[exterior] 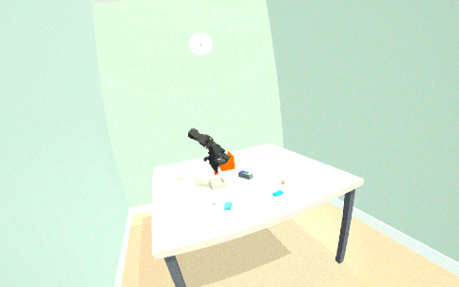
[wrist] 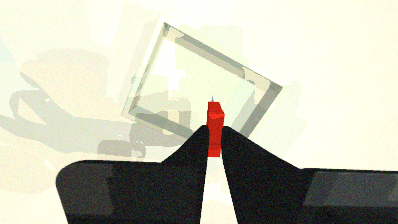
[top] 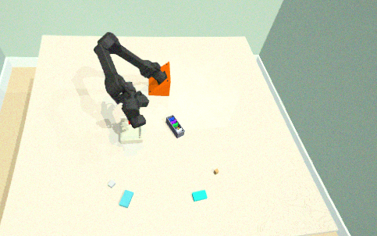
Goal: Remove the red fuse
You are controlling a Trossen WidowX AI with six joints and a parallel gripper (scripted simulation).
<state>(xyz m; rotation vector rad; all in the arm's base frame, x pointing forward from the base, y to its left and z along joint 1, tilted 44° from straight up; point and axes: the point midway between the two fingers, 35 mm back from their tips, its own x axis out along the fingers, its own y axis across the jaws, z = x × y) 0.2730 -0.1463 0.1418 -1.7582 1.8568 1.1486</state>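
The pale tray lies 9 cm below my gripper tip. From my gripper tip the other things lie so: purple fuse 21 cm to the left, 7 cm below; then red fuse 1 cm below; then blue fuse 2 cm behind, 20 cm to the left, 7 cm below.
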